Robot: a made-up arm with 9 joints. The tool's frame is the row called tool.
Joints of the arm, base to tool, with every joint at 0 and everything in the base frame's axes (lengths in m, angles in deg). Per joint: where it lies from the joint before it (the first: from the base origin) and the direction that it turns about. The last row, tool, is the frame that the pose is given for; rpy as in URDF.
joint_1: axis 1 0 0 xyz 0.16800 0.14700 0.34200
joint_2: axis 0 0 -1 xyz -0.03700 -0.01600 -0.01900
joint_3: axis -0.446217 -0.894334 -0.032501 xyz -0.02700 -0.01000 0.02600
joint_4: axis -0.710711 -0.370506 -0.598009 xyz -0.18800 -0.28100 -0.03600
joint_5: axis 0 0 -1 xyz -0.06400 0.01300 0.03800
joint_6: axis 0 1 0 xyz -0.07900 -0.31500 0.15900
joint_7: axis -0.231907 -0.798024 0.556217 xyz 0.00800 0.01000 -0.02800
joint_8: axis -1 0 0 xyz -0.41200 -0.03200 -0.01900
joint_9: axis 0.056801 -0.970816 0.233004 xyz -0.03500 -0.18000 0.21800
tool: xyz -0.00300 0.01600 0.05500 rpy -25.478 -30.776 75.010
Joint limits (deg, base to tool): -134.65..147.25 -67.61..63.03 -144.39..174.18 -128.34..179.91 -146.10..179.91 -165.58..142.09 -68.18..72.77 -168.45..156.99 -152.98..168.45
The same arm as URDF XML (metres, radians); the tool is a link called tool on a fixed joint. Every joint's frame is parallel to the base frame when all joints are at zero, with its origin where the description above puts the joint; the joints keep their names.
<robot name="arm">
  <joint name="joint_1" type="revolute">
    <parent link="base"/>
    <child link="link1"/>
    <origin xyz="0.168 0.147 0.342" rpy="0 0 0"/>
    <axis xyz="1 0 0"/>
    <limit lower="-2.3501" upper="2.57"/>
  </joint>
  <joint name="joint_2" type="revolute">
    <parent link="link1"/>
    <child link="link2"/>
    <origin xyz="-0.037 -0.016 -0.019" rpy="0 0 0"/>
    <axis xyz="0 0 -1"/>
    <limit lower="-1.18" upper="1.1001"/>
  </joint>
  <joint name="joint_3" type="revolute">
    <parent link="link2"/>
    <child link="link3"/>
    <origin xyz="-0.027 -0.01 0.026" rpy="0 0 0"/>
    <axis xyz="-0.446217 -0.894334 -0.032501"/>
    <limit lower="-2.5201" upper="3.04"/>
  </joint>
  <joint name="joint_4" type="revolute">
    <parent link="link3"/>
    <child link="link4"/>
    <origin xyz="-0.188 -0.281 -0.036" rpy="0 0 0"/>
    <axis xyz="-0.710711 -0.370506 -0.598009"/>
    <limit lower="-2.24" upper="3.14"/>
  </joint>
  <joint name="joint_5" type="revolute">
    <parent link="link4"/>
    <child link="link5"/>
    <origin xyz="-0.064 0.013 0.038" rpy="0 0 0"/>
    <axis xyz="0 0 -1"/>
    <limit lower="-2.5499" upper="3.14"/>
  </joint>
  <joint name="joint_6" type="revolute">
    <parent link="link5"/>
    <child link="link6"/>
    <origin xyz="-0.079 -0.315 0.159" rpy="0 0 0"/>
    <axis xyz="0 1 0"/>
    <limit lower="-2.8899" upper="2.4799"/>
  </joint>
  <joint name="joint_7" type="revolute">
    <parent link="link6"/>
    <child link="link7"/>
    <origin xyz="0.008 0.01 -0.028" rpy="0 0 0"/>
    <axis xyz="-0.231907 -0.798024 0.556217"/>
    <limit lower="-1.19" upper="1.2701"/>
  </joint>
  <joint name="joint_8" type="revolute">
    <parent link="link7"/>
    <child link="link8"/>
    <origin xyz="-0.412 -0.032 -0.019" rpy="0 0 0"/>
    <axis xyz="-1 0 0"/>
    <limit lower="-2.94" upper="2.74"/>
  </joint>
  <joint name="joint_9" type="revolute">
    <parent link="link8"/>
    <child link="link9"/>
    <origin xyz="-0.035 -0.18 0.218" rpy="0 0 0"/>
    <axis xyz="0.056801 -0.970816 0.233004"/>
    <limit lower="-2.67" upper="2.94"/>
  </joint>
  <joint name="tool_fixed" type="fixed">
    <parent link="link9"/>
    <child link="tool"/>
    <origin xyz="-0.003 0.016 0.055" rpy="-0.4447 -0.5371 1.3092"/>
  </joint>
  <link name="base"/>
  <link name="link1"/>
  <link name="link2"/>
  <link name="link3"/>
  <link name="link4"/>
  <link name="link5"/>
  <link name="link6"/>
  <link name="link7"/>
  <link name="link8"/>
  <link name="link9"/>
  <link name="tool"/>
</robot>

